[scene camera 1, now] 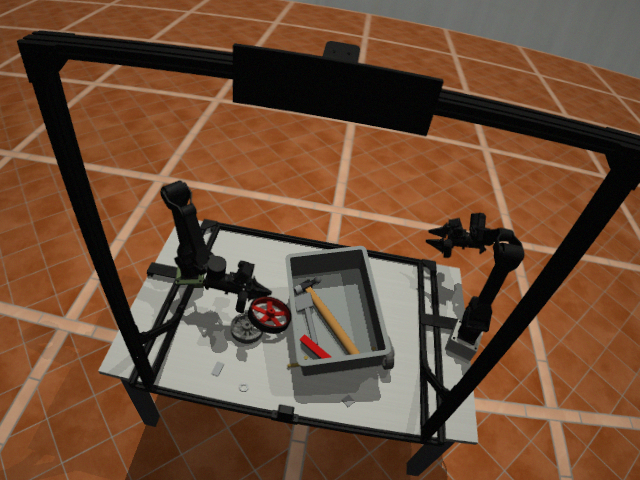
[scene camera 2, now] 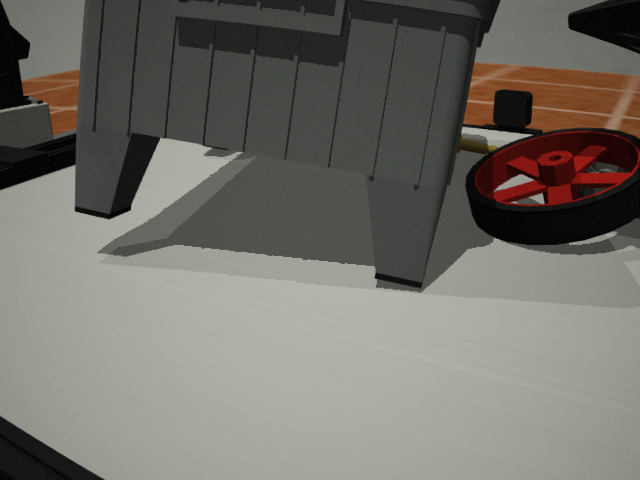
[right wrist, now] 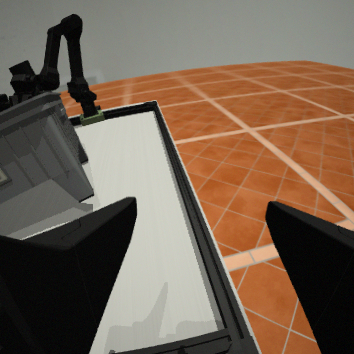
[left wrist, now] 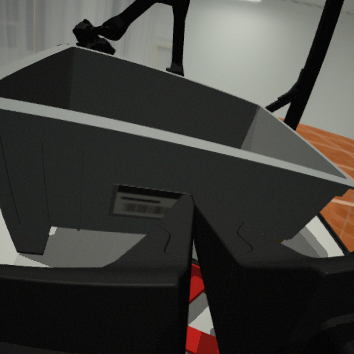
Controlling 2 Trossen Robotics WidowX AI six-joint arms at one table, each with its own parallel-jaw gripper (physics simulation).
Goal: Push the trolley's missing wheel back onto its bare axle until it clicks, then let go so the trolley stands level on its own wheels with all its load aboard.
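Frame: origin at the left arm's base, x ahead, y left, z up, level; metres.
Seen in the pictures: left gripper, between the fingertips: (scene camera 1: 271, 293) (scene camera 2: 568, 21) (left wrist: 190, 202); right gripper, between the fingertips: (scene camera 1: 427, 235) (right wrist: 201, 207); left arm's base, origin of its link: (scene camera 1: 190, 272) (right wrist: 90, 113); right arm's base, origin of its link: (scene camera 1: 467, 334) (scene camera 2: 3, 105).
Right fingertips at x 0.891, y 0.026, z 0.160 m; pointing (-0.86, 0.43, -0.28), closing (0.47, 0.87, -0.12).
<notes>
Offsets run from my right fingertips to a thing's top centre. "spot": to the spot under its first point.
A red-spoked, black-tyred wheel {dx -0.605, dy -0.227, dz -0.117 m} (scene camera 1: 269, 312) (scene camera 2: 555, 166) lies tilted beside the trolley, partly over a grey wheel {dx -0.683, dy -0.272, dz -0.144 m} (scene camera 1: 245, 329); part of the red one shows in the left wrist view (left wrist: 197, 283). The trolley {spot: dx -0.399, dy -0.466, dz -0.098 m} (scene camera 1: 341, 365) (scene camera 2: 258, 103) (left wrist: 75, 172) (right wrist: 35, 142) is a grey bin on two legs, with a brass axle {spot: dx -0.538, dy -0.418, dz -0.170 m} (scene camera 1: 293, 365) (scene camera 2: 476, 146) at its near left corner and a wheel {spot: dx -0.244, dy -0.452, dz -0.094 m} (scene camera 1: 388, 357) at the near right. My left gripper (scene camera 1: 269, 292) (left wrist: 190, 202) is shut and empty, just above the red wheel. My right gripper (scene camera 1: 428, 236) (right wrist: 201, 207) is open and empty, away from the trolley.
The bin holds a hammer {dx -0.402, dy -0.274, dz -0.083 m} (scene camera 1: 330, 320), a grey tool {spot: dx -0.474, dy -0.295, dz -0.121 m} (scene camera 1: 310, 324) and a red bar {dx -0.466, dy -0.386, dz -0.116 m} (scene camera 1: 314, 346). A small flat piece {dx -0.781, dy -0.410, dz -0.185 m} (scene camera 1: 218, 368), a ring {dx -0.699, dy -0.478, dz -0.185 m} (scene camera 1: 239, 387) and a grey plate {dx -0.376, dy -0.546, dz -0.185 m} (scene camera 1: 348, 400) lie near the front. A black frame (scene camera 1: 90, 206) surrounds the table.
</notes>
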